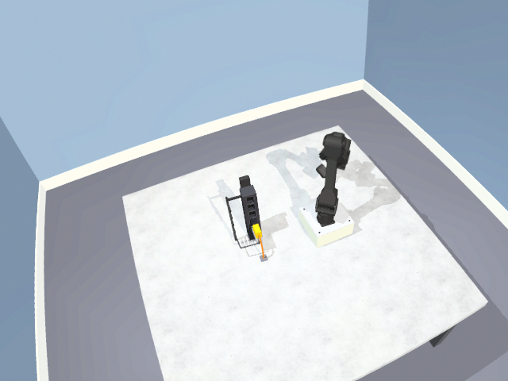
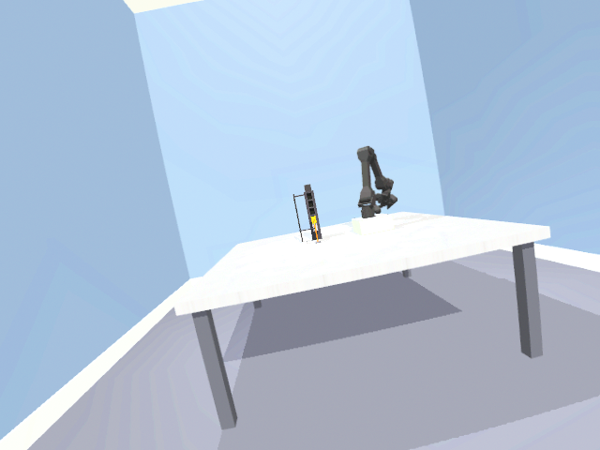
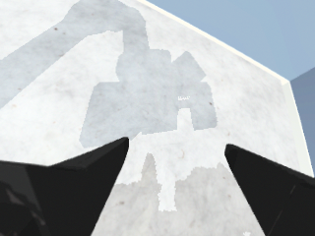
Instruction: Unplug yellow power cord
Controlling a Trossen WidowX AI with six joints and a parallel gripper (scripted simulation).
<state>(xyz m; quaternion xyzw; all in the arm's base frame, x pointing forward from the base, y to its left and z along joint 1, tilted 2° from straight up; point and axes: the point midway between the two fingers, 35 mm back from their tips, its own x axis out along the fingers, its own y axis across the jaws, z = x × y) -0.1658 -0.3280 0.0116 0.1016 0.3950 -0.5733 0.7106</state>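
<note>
Right now my gripper tip is 47 cm short of the yellow plug, 32 cm to the right of it and 7 cm below it.
</note>
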